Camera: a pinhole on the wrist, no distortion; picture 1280 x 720 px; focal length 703.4 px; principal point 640.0 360.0 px. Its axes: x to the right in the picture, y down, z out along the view. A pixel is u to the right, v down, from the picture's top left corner.
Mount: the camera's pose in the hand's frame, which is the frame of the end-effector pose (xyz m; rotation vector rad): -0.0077 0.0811 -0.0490 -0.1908 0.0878 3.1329
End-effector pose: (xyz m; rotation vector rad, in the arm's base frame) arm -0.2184 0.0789 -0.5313 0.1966 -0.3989 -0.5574
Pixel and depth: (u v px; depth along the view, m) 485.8 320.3 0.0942
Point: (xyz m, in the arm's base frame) -0.1933 0.1510 -0.4624
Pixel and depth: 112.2 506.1 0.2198
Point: -0.1756 0.0339 -0.3038
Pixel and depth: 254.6 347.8 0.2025
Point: -0.1815 0.1040 -0.3300
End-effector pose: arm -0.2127 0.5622 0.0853 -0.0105 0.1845 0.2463
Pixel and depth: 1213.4 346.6 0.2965
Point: -0.4691 0.6006 0.3500
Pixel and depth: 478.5 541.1 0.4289
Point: -0.1047 0.5794 0.4659
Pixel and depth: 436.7 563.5 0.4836
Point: -0.0547 0.5641 0.5191
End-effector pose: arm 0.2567 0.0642 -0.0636 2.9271 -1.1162 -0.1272
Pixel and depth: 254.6 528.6 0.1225
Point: 0.2439 -0.0070 -0.1467
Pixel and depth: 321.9 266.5 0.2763
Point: 0.2112 -0.0851 -0.3022
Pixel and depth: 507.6 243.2 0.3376
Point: 0.1413 -0.0554 -0.3485
